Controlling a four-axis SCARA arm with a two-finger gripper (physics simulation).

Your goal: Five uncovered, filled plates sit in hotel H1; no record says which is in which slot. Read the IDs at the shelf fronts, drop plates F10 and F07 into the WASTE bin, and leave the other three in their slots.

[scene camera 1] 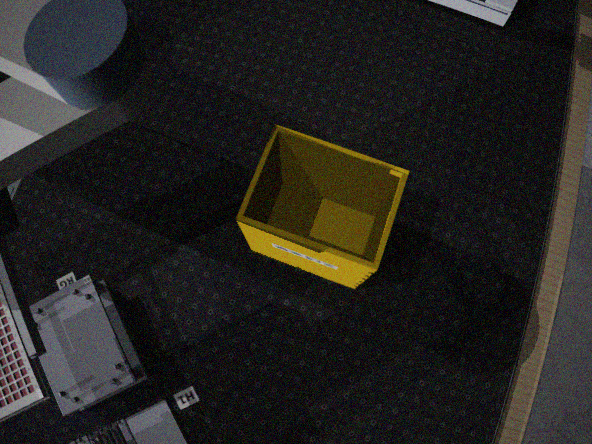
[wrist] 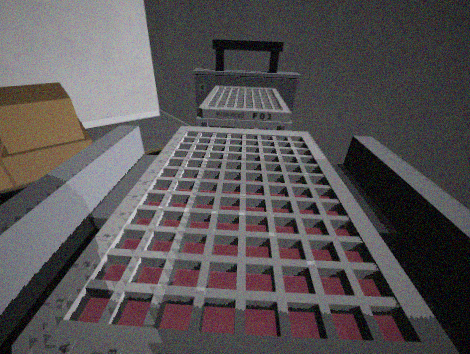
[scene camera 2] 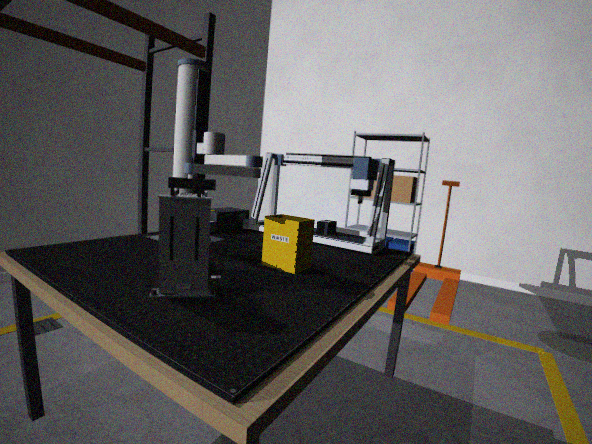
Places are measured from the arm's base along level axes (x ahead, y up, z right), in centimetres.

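Pixels of known places: gripper, between the fingertips: (wrist: 243,150) (scene camera 2: 190,194).
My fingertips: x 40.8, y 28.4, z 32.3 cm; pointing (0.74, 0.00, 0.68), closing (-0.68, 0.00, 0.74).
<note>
For each thing: its top centre in the pictures, then the offset to it from my fingertips. "spot": a spot on its surface instead.
- filled plate, centre of its top: (wrist: 243,181) dx -1.8, dy -0.3, dz -1.6 cm
- plate reading F01, centre of its top: (wrist: 245,96) dx +11.3, dy -0.5, dz +10.5 cm
- grey hotel, a spot on its surface: (wrist: 295,90) spot: dx +11.3, dy -0.7, dz +20.0 cm
- H1 label, a spot on its surface: (scene camera 1: 186,397) spot: dx +13.9, dy -27.1, dz -0.6 cm
- yellow WASTE bin, centre of its top: (scene camera 1: 324,194) (scene camera 2: 289,217) dx +23.8, dy -7.1, dz -29.7 cm
- marked RG, centre of its top: (scene camera 1: 66,282) dx -10.2, dy -27.1, dz -9.5 cm
My gripper (wrist: 243,150) is shut on a filled plate (wrist: 242,215) (scene camera 1: 14,357) with red-bottomed wells, held level. The held plate's ID does not show. Ahead of it in the wrist view, a plate reading F01 (wrist: 245,114) sits at the top of the grey hotel (wrist: 295,90), set back from my fingers. The hotel (scene camera 2: 184,240) stands on the table in scene camera 2; its top (scene camera 1: 152,422) shows beside the H1 label (scene camera 1: 186,397). Lower slots and their IDs are hidden. The yellow WASTE bin (scene camera 1: 345,272) (scene camera 2: 280,252) stands upright and open-topped, with no plate visible inside.
A grey stand (scene camera 1: 80,345) marked RG (scene camera 1: 66,281) lies between the held plate and the bin. The blue-grey arm joint (scene camera 1: 75,40) is at upper left. A gantry machine (scene camera 2: 325,160) stands behind the bin. The table's wooden edge (scene camera 1: 555,250) runs down the right.
</note>
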